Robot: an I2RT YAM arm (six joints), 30 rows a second.
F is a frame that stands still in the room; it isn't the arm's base.
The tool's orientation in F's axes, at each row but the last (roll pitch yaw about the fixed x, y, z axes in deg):
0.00, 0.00, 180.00
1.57, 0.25, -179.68
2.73, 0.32, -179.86
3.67, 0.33, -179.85
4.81, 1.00, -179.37
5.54, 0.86, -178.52
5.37, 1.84, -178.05
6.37, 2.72, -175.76
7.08, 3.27, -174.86
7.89, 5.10, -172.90
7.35, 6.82, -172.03
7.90, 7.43, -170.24
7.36, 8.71, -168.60
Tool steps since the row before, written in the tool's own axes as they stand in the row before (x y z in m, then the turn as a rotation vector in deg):
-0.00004, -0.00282, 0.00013, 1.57, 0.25, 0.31
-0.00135, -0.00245, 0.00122, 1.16, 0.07, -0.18
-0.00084, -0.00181, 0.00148, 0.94, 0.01, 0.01
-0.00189, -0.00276, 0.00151, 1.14, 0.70, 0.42
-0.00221, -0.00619, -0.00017, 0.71, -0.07, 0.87
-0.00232, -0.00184, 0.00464, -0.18, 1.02, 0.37
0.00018, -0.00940, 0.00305, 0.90, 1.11, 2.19
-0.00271, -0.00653, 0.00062, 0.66, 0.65, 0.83
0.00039, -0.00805, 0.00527, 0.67, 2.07, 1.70
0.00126, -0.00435, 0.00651, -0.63, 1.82, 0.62
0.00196, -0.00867, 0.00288, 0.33, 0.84, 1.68
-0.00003, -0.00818, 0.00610, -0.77, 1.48, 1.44
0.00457, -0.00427, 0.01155, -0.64, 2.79, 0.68
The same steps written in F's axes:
0.00004, 0.00282, 0.00013, -1.57, -0.25, 0.31
0.00133, 0.00249, 0.00116, -1.16, -0.08, -0.18
0.00083, 0.00188, 0.00140, -0.94, -0.01, 0.01
0.00187, 0.00286, 0.00134, -1.14, -0.67, 0.46
0.00215, 0.00618, -0.00065, -0.73, 0.13, 0.85
0.00219, 0.00234, 0.00448, 0.20, -0.97, 0.47
-0.00058, 0.00963, 0.00215, -0.94, -0.93, 2.25
0.00222, 0.00674, 0.00002, -0.66, -0.60, 0.86
-0.00140, 0.00855, 0.00421, -0.61, -1.91, 1.90
-0.00240, 0.00494, 0.00572, 0.76, -1.64, 0.92
-0.00338, 0.00858, 0.00150, -0.45, -0.69, 1.72
-0.00211, 0.00871, 0.00488, 0.76, -1.16, 1.72
-0.00718, 0.00438, 0.01009, 1.00, -2.53, 1.12

